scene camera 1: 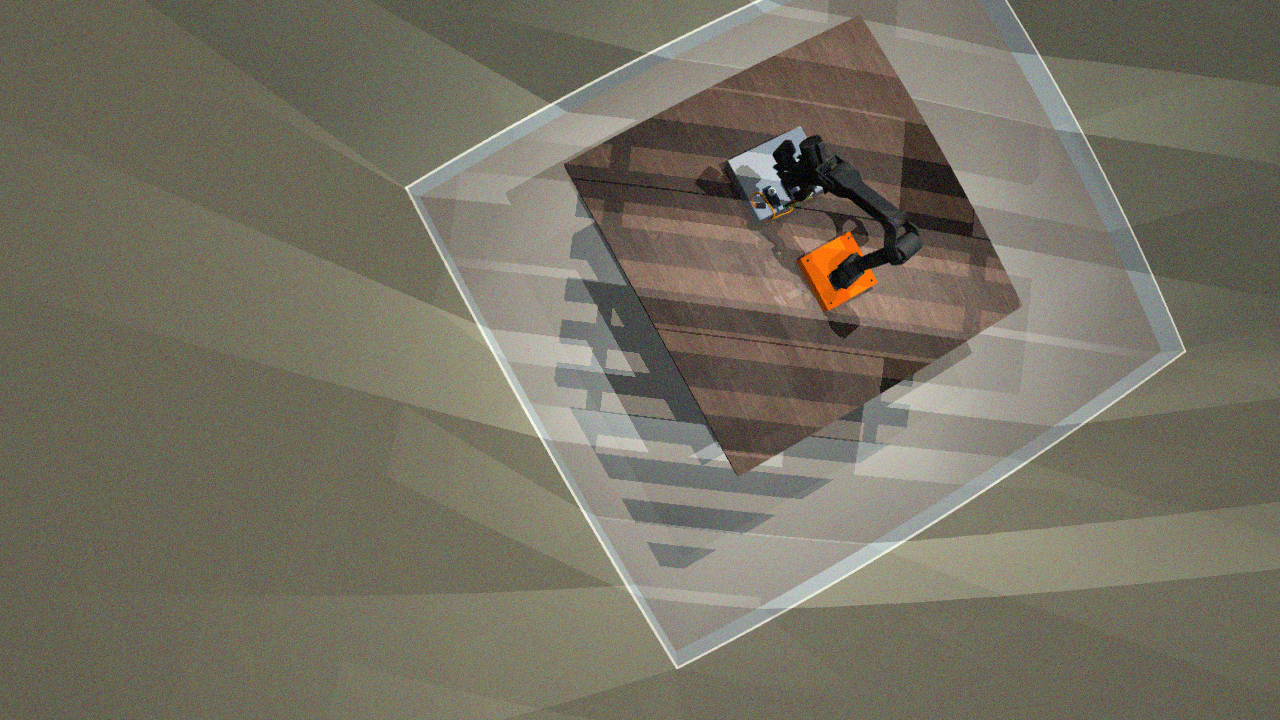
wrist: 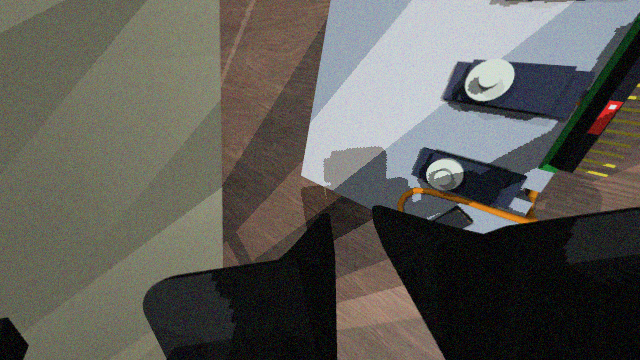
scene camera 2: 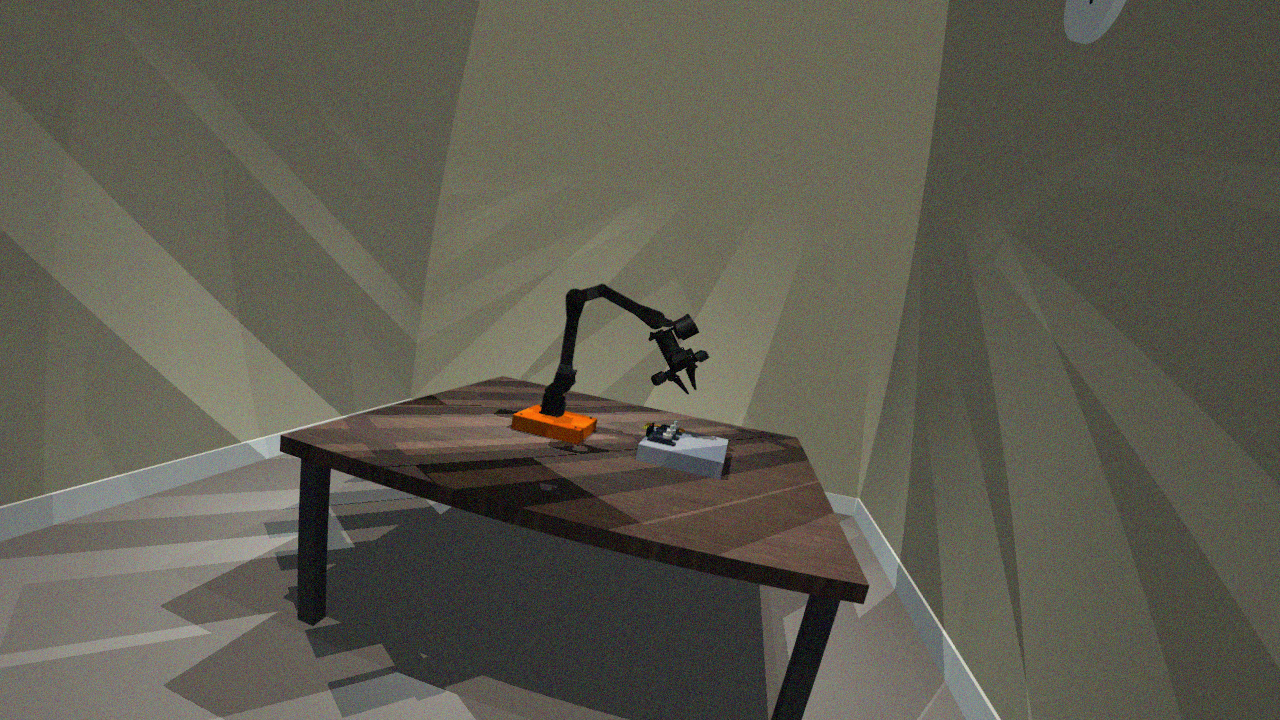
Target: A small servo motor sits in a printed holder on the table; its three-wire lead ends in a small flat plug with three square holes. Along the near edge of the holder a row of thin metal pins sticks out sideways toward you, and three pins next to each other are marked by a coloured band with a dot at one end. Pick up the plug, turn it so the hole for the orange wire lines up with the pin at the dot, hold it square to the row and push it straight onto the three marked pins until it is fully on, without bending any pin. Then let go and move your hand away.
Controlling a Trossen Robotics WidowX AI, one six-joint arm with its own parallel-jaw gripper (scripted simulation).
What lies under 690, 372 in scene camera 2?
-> My gripper.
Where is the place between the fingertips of my gripper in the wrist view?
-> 351, 217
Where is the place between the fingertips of my gripper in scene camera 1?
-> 775, 169
